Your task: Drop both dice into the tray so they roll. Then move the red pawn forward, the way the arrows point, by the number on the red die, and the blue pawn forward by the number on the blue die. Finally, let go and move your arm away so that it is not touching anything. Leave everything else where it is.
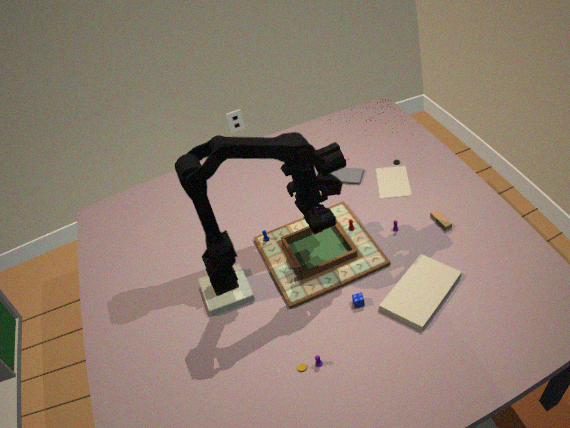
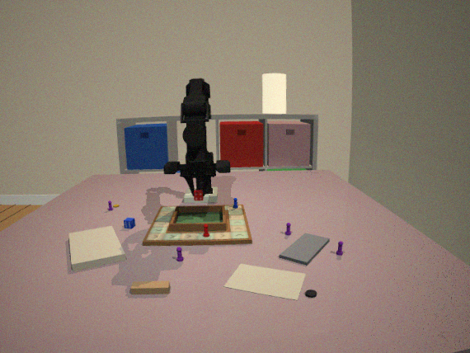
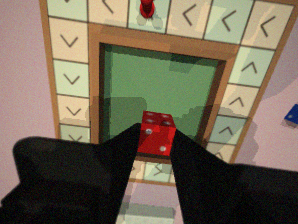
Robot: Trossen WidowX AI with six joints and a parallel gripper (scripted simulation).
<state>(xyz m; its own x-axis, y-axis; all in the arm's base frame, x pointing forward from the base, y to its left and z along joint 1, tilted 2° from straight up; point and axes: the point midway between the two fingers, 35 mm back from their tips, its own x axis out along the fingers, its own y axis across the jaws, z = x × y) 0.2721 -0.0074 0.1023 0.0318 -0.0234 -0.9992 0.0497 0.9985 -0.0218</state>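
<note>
The blue die is 22 cm to the right of my gripper tip and 8 cm below it. Round my gripper tip: red die (right at my gripper tip); green tray (8 cm below); red pawn (11 cm ahead, 6 cm below, 2 cm to the left).
</note>
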